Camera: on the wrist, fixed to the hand. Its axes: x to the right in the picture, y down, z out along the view.
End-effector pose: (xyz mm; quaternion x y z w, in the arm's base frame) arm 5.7 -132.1 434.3 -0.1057 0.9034 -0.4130 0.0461
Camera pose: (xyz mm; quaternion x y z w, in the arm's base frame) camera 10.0 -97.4 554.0 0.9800 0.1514 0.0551 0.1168
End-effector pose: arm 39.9 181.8 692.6 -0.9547 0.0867 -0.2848 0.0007
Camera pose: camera -14.4 256.7 776.3 0.1530 0.9261 -0.2859 0.1928
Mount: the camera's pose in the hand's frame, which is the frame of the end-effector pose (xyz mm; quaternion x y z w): -11.6 -69.1 -103.2 -0.0548 0.3004 0.9521 0.0158
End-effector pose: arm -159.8 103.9 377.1 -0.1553 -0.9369 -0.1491 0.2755
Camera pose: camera -127.8 1.1 440.1 -0.8648 0.2240 0.1620 0.4192
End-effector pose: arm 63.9 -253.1 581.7 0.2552 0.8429 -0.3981 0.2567
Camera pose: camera 4.9 -211.1 683.3 0.9121 -0.1307 0.3610 0.1439
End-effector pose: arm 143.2 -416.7 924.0 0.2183 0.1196 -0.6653 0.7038
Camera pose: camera 86.5 -359.6 828.7 0.2786 0.0419 0.7317 0.6206
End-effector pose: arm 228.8 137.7 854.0 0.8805 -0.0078 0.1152 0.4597
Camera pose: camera 205.6 260.2 852.6 0.0533 0.7067 -0.7036 0.0518
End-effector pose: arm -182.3 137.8 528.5 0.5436 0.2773 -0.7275 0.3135
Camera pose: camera -168.5 261.3 517.7 0.4740 -0.3792 0.4655 0.6441
